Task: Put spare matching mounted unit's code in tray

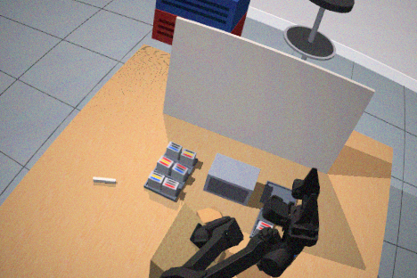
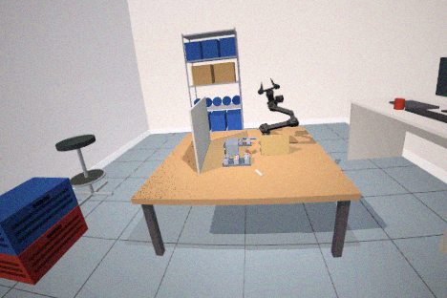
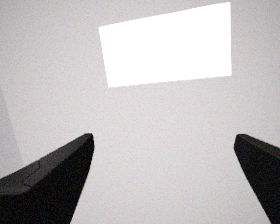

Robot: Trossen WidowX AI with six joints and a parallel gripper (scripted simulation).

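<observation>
The grey spare block lies 520 mm below my gripper tip, 250 mm ahead of it and 10 mm to the left of it. Round my gripper tip: white board 550 mm ahead, 340 mm below, 190 mm to the left; then flat grey tray 560 mm below, 360 mm ahead, 10 mm to the right; then grey mounted unit 510 mm below, 320 mm ahead, 190 mm to the left.
</observation>
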